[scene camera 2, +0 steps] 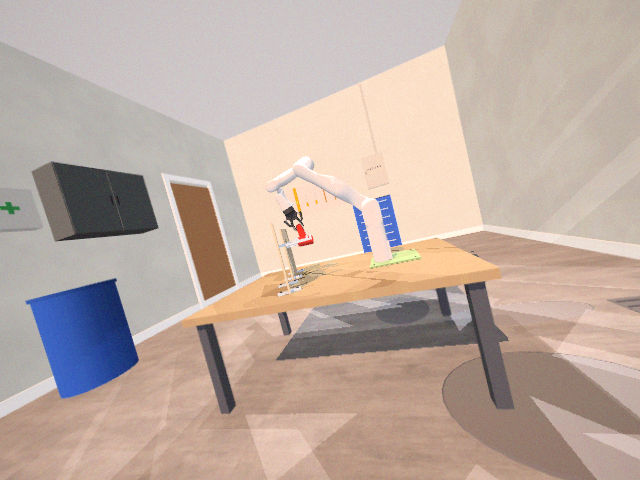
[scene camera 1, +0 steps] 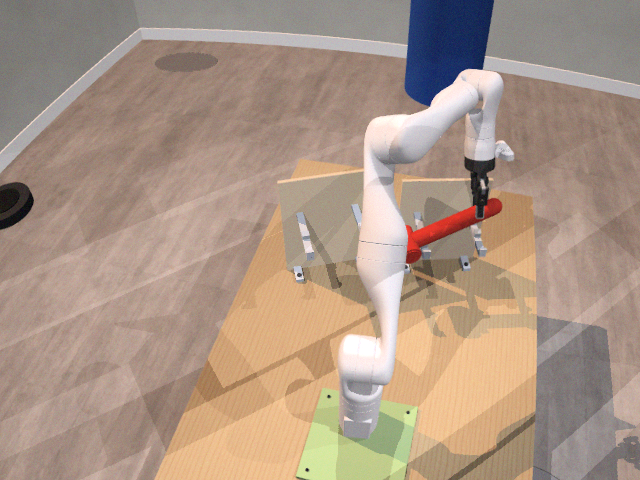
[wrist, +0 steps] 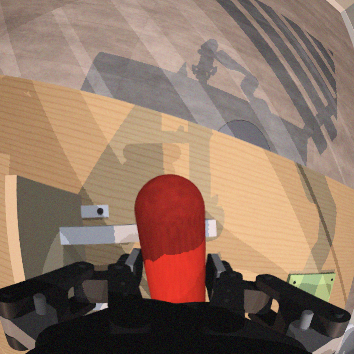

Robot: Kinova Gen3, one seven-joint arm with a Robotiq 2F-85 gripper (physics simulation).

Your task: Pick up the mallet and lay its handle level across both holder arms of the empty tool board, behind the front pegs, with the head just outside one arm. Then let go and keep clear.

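Places are measured from the arm's base along level axes (x ahead, y left, z up), in centimetres.
Pixels of known places: gripper, fingertip midpoint: [scene camera 1: 478,213] [wrist: 174,263]; arm's base, origin of the base link: [scene camera 2: 383,259] [scene camera 1: 358,420].
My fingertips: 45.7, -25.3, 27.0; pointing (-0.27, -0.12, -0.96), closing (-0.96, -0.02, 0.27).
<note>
For each thing: its middle in the pictures, then the offset to it from my fingertips, as dx, dy, dz. "spot": a spot on its surface instead. Level surfaces: height alone.
- red mallet, body centre: [wrist: 181,326] [scene camera 1: 449,225] [scene camera 2: 302,233] -2.3, +7.1, -3.0
- board panel, surface spot: [scene camera 1: 413,195] spot: +7.1, +16.4, -2.1
- second board, body centre: [scene camera 1: 331,236] [scene camera 2: 291,253] -1.6, +37.2, -11.4
- wooden table, its level: dz -28.1
The red mallet [scene camera 1: 447,225] [scene camera 2: 306,240] [wrist: 172,225] is held above the right tool board's arms. My gripper [scene camera 1: 480,210] [wrist: 174,263] is shut on its handle near the free end. The handle slants, with the gripped end higher than the head. In scene camera 1 the head is at the left, just outside the left holder arm [scene camera 1: 424,248] and partly behind the robot's arm. The handle crosses over the right holder arm [scene camera 1: 479,243] [wrist: 90,235] with a gap below it. Whether the handle touches the left holder arm cannot be told. The board panel [scene camera 1: 413,195] stands behind.
A second board [scene camera 1: 323,193] with holder arms [scene camera 1: 305,236] stands to the left, partly hidden by the robot's arm. Small grey feet [scene camera 1: 465,263] [wrist: 94,211] stick out on the wooden table [scene camera 1: 279,330] [scene camera 2: 361,289]. The robot's base is on a green plate [scene camera 1: 320,454] [scene camera 2: 413,256].
</note>
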